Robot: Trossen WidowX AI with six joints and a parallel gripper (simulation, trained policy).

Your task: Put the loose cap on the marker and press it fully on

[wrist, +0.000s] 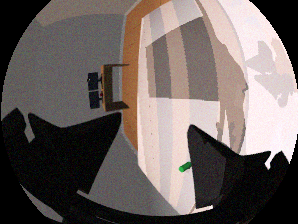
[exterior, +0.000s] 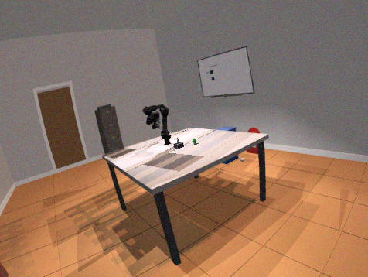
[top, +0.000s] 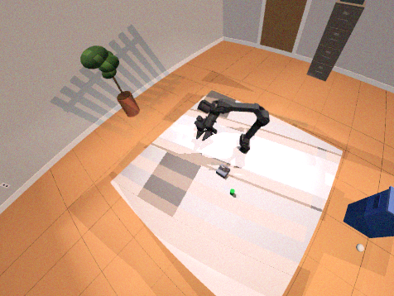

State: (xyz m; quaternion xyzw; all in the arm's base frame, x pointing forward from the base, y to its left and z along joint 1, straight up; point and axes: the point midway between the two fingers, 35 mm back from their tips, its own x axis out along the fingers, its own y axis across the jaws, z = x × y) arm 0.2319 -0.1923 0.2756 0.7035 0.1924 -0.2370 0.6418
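The green cap is 30 cm to the left of my gripper tip, 23 cm below it and 8 cm ahead of it. From my gripper tip the other things lie so: grey holder block (24 cm below, 17 cm to the left, 1 cm behind).
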